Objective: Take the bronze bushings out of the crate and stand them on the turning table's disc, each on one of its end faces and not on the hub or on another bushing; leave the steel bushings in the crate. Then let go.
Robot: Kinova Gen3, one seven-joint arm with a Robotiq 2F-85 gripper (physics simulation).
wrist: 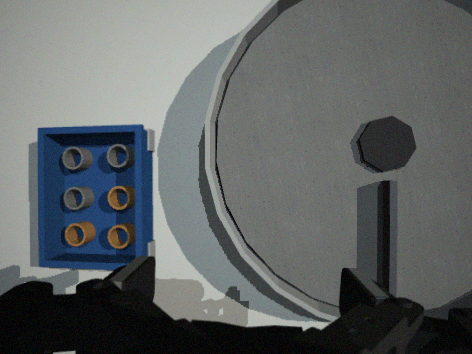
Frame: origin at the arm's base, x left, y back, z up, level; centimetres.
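Seen in the pictures: gripper, fingertip midpoint: (246, 283).
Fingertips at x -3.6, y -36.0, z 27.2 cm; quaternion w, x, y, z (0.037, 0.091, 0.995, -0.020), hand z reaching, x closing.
A point is followed by its place in that frame.
The blue crate (90, 129) @[y -49.9, x 17.5, z 1.7 cm] is at the left of the wrist view. It holds three bronze bushings: one (130, 198) @[y -40.3, x 14.2, z -0.5 cm] in the middle row at right, one (89, 233) @[y -36.1, x 21.2, z -1.2 cm] at lower left and one (130, 235) @[y -35.3, x 14.8, z -0.5 cm] at lower right. Three steel bushings are also in it: upper left (86, 158) @[y -46.6, x 20.2, z -1.0 cm], upper right (130, 156) @[y -46.0, x 13.6, z -0.8 cm] and middle left (88, 198) @[y -41.0, x 20.7, z -1.2 cm]. All show an open end towards the camera. The turning table's grey disc (290, 150) @[y -43.6, x -7.7, z 2.0 cm] fills the right, with its dark hub (388, 144) @[y -42.7, x -18.8, z 2.8 cm]; no bushing shows on the visible disc. My gripper (246, 283) @[y -36.0, x -3.6, z 27.2 cm] is open and empty, its fingertips at the bottom of the view.
A dark upright divider or bar (384, 235) @[y -32.4, x -17.0, z 2.8 cm] runs from near the hub towards the bottom of the view. The turning table's raised pale rim (211, 150) @[y -44.7, x 1.5, z 3.8 cm] stands to the right of the crate. Shadows lie on the pale table top (100, 60) @[y -61.0, x 17.6, z -3.3 cm] beside the crate and the turning table.
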